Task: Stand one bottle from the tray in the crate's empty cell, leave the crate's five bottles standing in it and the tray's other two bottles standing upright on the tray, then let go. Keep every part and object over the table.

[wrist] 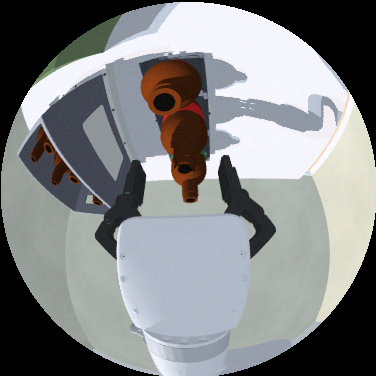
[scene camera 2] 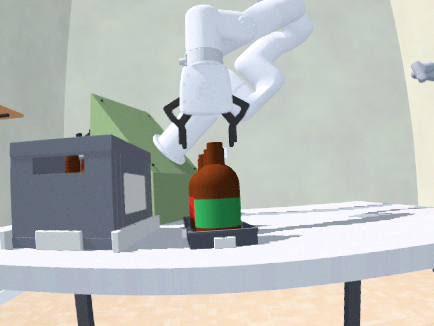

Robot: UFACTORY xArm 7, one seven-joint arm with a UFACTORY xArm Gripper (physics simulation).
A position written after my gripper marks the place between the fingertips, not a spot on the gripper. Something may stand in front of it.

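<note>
My own gripper is visible to me in scene camera 2, my gripper [scene camera 2: 208, 147], and the wrist view has the gripper [wrist: 180, 163] as well. I can see a low strip [wrist: 109, 80] and a red-labelled bottle [wrist: 168, 85], and there is another red-labelled bottle [wrist: 183, 134]. A green-labelled bottle [scene camera 2: 217, 205] is here too.
</note>
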